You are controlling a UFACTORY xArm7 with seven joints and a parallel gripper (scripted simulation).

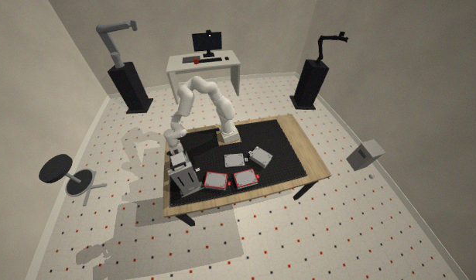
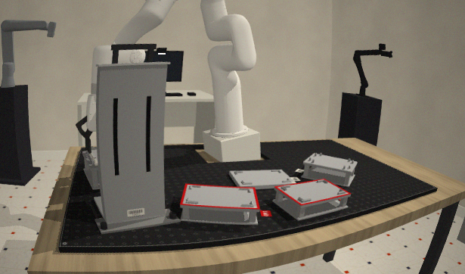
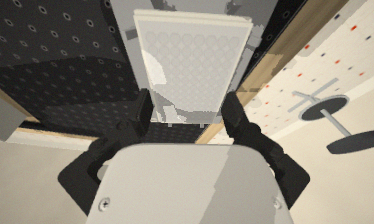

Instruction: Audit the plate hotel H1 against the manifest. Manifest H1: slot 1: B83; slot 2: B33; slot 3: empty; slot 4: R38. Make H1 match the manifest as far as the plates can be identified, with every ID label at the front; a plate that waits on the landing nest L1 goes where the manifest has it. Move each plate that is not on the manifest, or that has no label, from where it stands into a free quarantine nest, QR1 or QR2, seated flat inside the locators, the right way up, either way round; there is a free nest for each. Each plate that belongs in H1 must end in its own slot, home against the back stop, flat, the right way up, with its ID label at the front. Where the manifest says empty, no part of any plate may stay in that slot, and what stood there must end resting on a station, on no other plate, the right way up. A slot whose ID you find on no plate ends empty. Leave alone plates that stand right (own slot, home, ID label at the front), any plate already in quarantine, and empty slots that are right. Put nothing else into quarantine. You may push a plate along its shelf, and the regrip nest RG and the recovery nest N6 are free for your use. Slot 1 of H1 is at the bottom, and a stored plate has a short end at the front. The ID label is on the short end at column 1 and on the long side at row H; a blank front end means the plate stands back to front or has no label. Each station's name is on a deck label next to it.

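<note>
The regrip nest RG lies 10 mm ahead of my hand and 30 mm below it. The rest, counted from my hand: black plate: 180 mm ahead, 80 mm to the left, 80 mm above; then RG deck label: 90 mm behind, 40 mm to the right, 80 mm below; then H1 deck label: 90 mm ahead, 150 mm to the left, 80 mm below.
</note>
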